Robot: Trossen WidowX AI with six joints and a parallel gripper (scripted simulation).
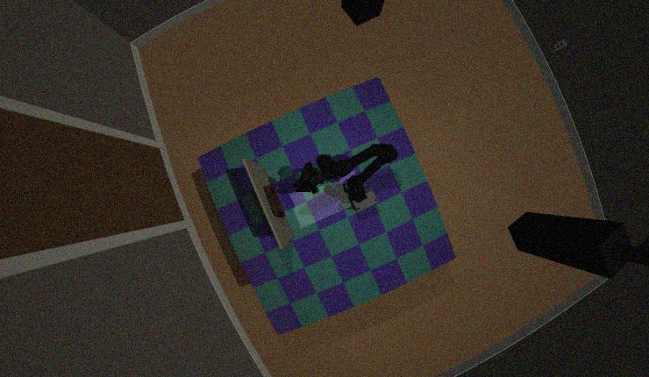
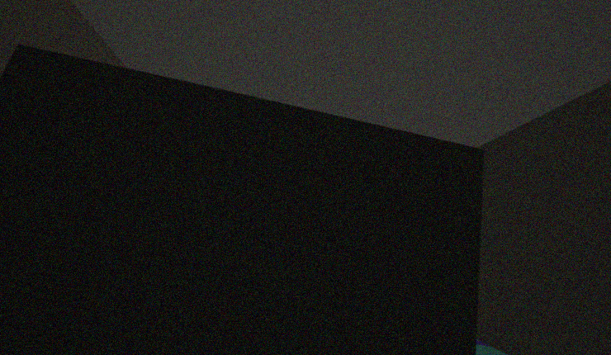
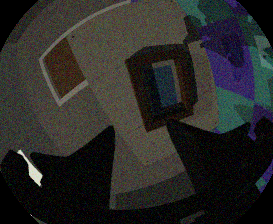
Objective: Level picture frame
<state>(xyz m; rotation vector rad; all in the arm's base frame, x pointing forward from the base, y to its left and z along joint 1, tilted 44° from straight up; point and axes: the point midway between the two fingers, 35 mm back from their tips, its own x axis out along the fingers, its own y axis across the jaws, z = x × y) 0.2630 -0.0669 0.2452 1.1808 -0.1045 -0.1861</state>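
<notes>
Right now the dark picture frame is 140 mm ahead of my gripper tip and 70 mm below it. The rest, counted from my gripper tip: pale wall panel: 150 mm ahead, 80 mm below, 10 mm to the right.
</notes>
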